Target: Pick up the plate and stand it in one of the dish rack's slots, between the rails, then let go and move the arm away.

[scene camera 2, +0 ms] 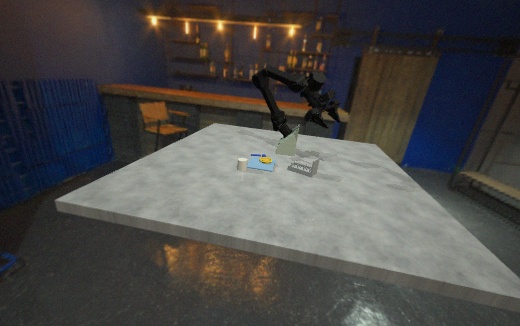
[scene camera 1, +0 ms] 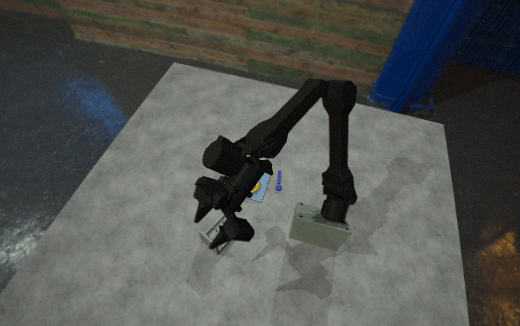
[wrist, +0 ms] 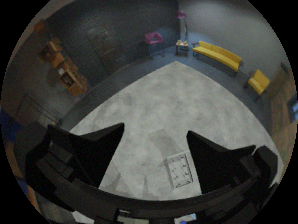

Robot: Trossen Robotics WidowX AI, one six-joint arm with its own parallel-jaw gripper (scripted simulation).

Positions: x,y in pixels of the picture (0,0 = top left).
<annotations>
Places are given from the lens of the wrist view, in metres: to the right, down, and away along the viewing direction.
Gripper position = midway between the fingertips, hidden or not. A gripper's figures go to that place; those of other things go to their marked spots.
my gripper (wrist: 156,130): 0.01, 0.02, 0.10
grey wire dish rack (wrist: 179,166): 0.11, 0.19, 0.25
</annotations>
